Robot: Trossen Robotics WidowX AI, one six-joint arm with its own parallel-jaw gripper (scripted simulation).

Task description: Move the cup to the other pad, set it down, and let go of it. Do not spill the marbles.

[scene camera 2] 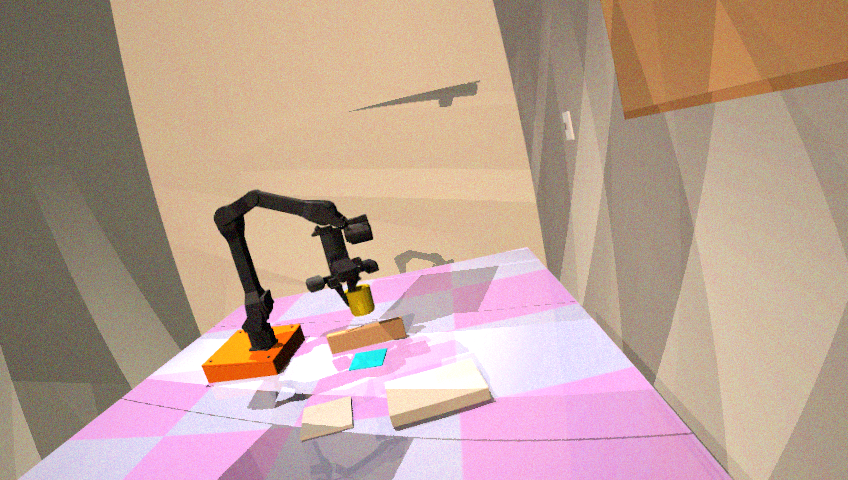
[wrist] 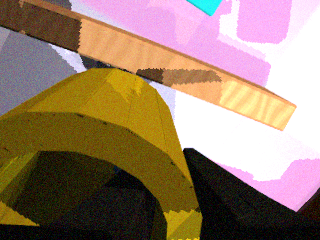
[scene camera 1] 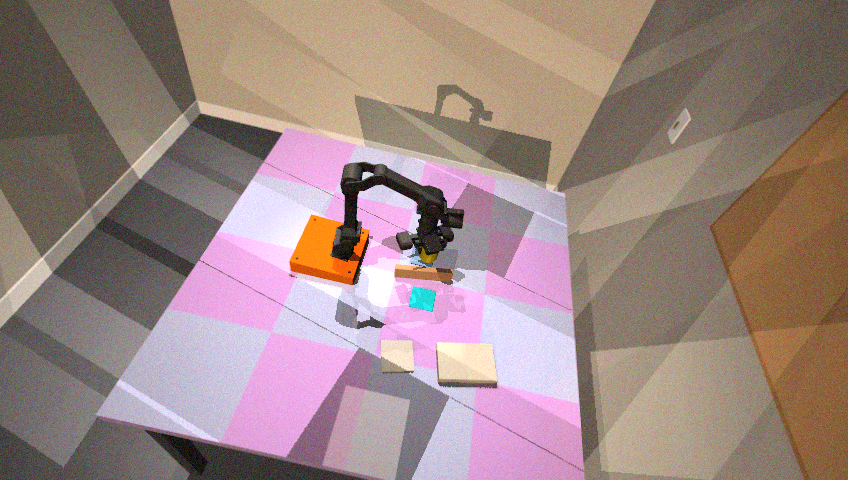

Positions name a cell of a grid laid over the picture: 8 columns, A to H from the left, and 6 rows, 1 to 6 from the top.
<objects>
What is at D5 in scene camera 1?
A beige slab.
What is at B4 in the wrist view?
A yellow cup.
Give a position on a beige slab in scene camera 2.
At D6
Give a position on a wooden bar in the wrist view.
At C1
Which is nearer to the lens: the yellow cup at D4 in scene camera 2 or the beige slab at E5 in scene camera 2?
The beige slab.
</objects>
